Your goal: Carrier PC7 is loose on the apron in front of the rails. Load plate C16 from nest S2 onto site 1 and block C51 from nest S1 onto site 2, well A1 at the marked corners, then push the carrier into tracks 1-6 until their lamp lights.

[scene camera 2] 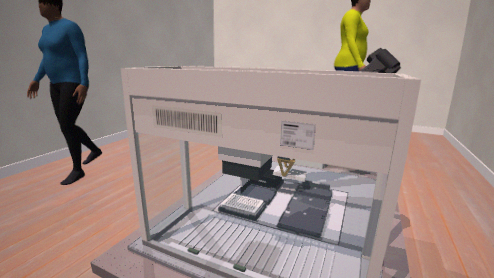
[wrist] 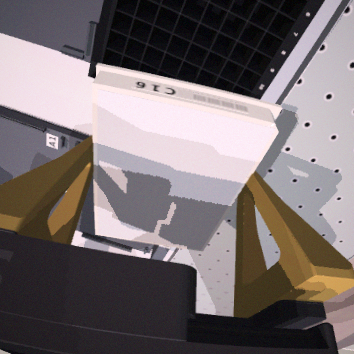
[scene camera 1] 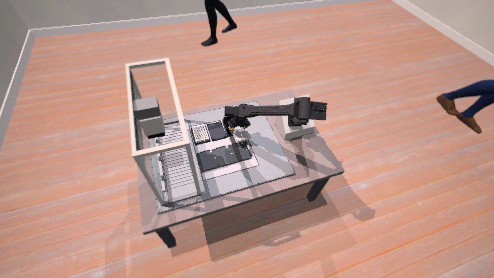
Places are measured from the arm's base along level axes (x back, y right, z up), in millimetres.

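Pixels of known places: gripper, fingertip midpoint: [scene camera 2: 285, 172] [wrist: 172, 158] [scene camera 1: 237, 130].
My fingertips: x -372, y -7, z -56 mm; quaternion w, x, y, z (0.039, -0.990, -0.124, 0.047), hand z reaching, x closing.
Observation:
Ahead of a thing's pixels: the offset from my fingertips to its top centre. "spot": to the spot under its first point.
Plate C16 [wrist: 175, 117] [scene camera 2: 297, 176] is white, with its label strip toward the top of the wrist view. My gripper [wrist: 172, 158] [scene camera 2: 286, 167] [scene camera 1: 233, 130] is shut on it, one gold finger at each side, holding it above the apron. The dark carrier {dx -107, dy -138, dz -33 mm} [scene camera 1: 222, 159] [scene camera 2: 302, 212] [wrist: 20, 145] lies in front of the rails; its A1 label shows left of the plate in the wrist view. A white block with wells [scene camera 1: 201, 133] [scene camera 2: 243, 204], apparently C51, sits in the nest nearest the rails. Its label is not readable. The dark nest beside it [scene camera 1: 217, 131] [scene camera 2: 260, 191] holds no plate.
A black grid rack {spot: dx -16, dy +57, dz -17 mm} [wrist: 200, 40] stands just beyond the plate in the wrist view. The ribbed rails [scene camera 1: 176, 167] [scene camera 2: 250, 247] lie under a white frame housing [scene camera 1: 176, 100] [scene camera 2: 270, 87]. A grey and black unit [scene camera 1: 149, 115] [scene camera 2: 245, 162] hangs inside it.

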